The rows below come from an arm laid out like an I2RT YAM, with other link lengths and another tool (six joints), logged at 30 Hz.
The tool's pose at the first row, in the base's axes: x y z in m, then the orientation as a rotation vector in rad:
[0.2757 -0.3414 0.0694 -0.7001 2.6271 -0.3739]
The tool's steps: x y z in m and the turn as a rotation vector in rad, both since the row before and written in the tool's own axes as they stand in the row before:
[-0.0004 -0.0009 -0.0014 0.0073 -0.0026 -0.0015]
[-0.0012 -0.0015 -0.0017 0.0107 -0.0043 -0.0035]
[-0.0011 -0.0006 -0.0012 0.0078 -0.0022 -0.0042]
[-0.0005 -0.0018 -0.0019 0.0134 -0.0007 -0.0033]
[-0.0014 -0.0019 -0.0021 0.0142 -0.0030 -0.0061]
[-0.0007 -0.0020 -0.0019 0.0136 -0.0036 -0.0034]
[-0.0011 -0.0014 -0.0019 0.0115 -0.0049 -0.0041]
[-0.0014 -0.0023 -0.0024 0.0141 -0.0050 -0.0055]
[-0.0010 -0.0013 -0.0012 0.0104 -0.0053 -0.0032]
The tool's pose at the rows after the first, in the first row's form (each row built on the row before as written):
[0.2758 -0.3417 0.0711 -0.6998 2.6216 -0.3826]
[0.2766 -0.3421 0.0735 -0.7010 2.6127 -0.3954]
[0.2772 -0.3418 0.0751 -0.7041 2.6066 -0.4056]
[0.2775 -0.3427 0.0776 -0.7040 2.6000 -0.4233]
[0.2784 -0.3431 0.0806 -0.7074 2.5901 -0.4418]
[0.2789 -0.3440 0.0833 -0.7075 2.5805 -0.4584]
[0.2794 -0.3442 0.0858 -0.7092 2.5703 -0.4718]
[0.2802 -0.3448 0.0893 -0.7118 2.5585 -0.4888]
[0.2809 -0.3450 0.0912 -0.7127 2.5484 -0.5003]

